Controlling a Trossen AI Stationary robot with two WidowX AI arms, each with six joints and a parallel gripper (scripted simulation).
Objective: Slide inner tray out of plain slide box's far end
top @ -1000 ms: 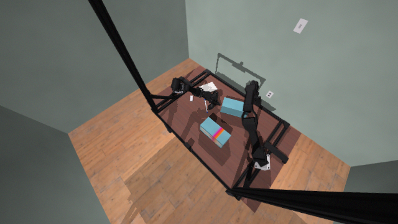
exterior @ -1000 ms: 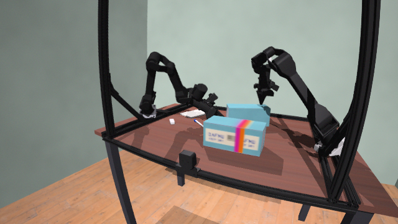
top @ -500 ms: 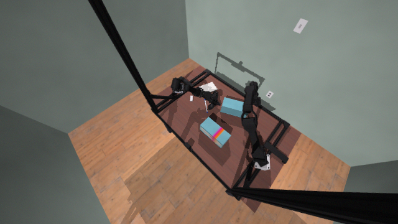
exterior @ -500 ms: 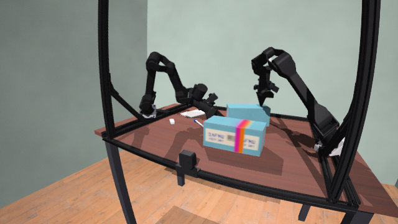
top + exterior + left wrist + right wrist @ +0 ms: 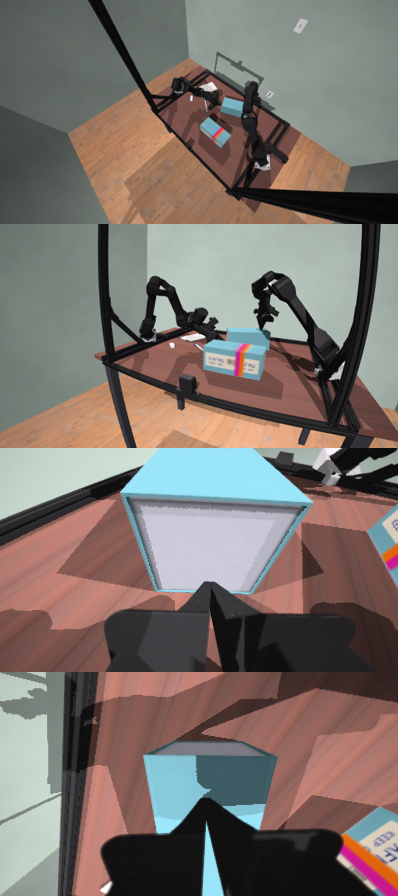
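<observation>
My left hand is 140 mm to the left of the slide box, 70 mm short of it and 10 mm above it. Also, from my left hand: white eraser 230 mm to the left, 120 mm behind, 40 mm below; then white notepad 210 mm to the left, 100 mm ahead, 50 mm below.
The slide box is 9 cm below my right hand, 7 cm to the left of it and 3 cm behind it. From my right hand the other things lie so: white eraser (44 cm to the left, 22 cm behind, 13 cm below); white notepad (42 cm to the left, 13 cm below, 1 cm behind).
</observation>
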